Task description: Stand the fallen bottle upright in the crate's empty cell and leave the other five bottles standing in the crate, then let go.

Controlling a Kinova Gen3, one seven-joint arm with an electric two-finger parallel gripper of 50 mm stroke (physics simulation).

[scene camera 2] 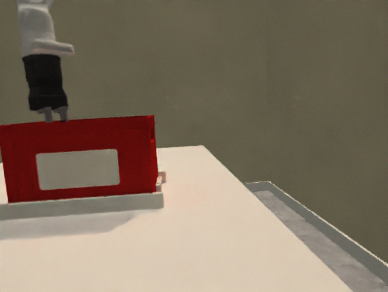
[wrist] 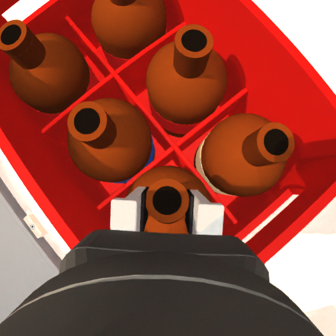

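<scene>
My gripper [scene camera 2: 56, 116] [wrist: 166, 203] is shut on the neck of a brown bottle [wrist: 166, 175], which is upright in the crate's corner cell nearest the gripper body in the wrist view. The red crate [scene camera 2: 135, 170] [wrist: 305, 65] hides the bottles in the scene view. In the wrist view the other five brown bottles stand in their cells: one [wrist: 50, 75] at the left, one [wrist: 130, 27] at the top, one [wrist: 185, 85] at upper middle, one [wrist: 120, 145] left of the held bottle and one [wrist: 240, 160] right of it. The bases are hidden.
The crate sits on a pale base [scene camera 2: 100, 204] on the cream table [scene camera 2: 225, 240]. Thin red dividers [wrist: 115, 75] separate the cells. A grey-edged tray or ledge [scene camera 2: 320, 220] lies beyond the table's right edge. The crate's walls rise around the bottles.
</scene>
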